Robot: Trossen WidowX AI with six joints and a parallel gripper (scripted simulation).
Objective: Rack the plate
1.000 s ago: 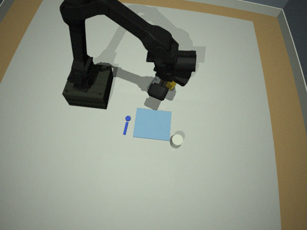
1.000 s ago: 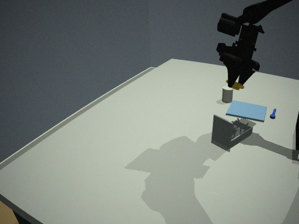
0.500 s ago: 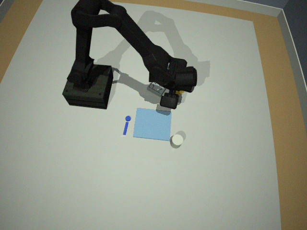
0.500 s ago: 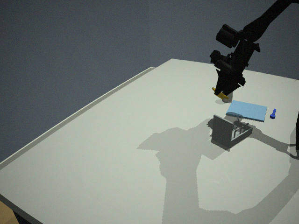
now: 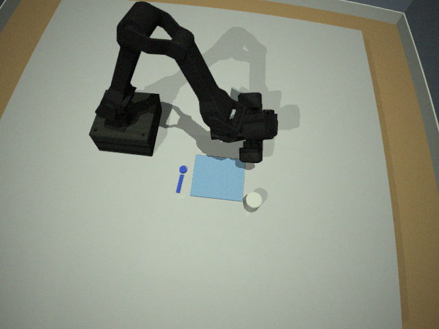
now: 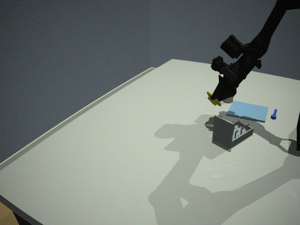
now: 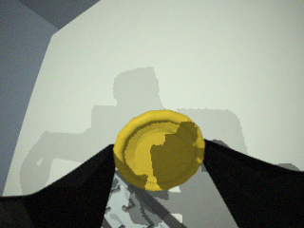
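Now: gripper tip 110 mm past the grey dish rack, 50 mm above it and 40 mm to the right of it. Round my gripper tip: white cup: 220 mm to the right, 50 mm below, 30 mm ahead; yellow plate: 10 mm above; blue spoon: 200 mm to the right, 180 mm behind, 70 mm below.
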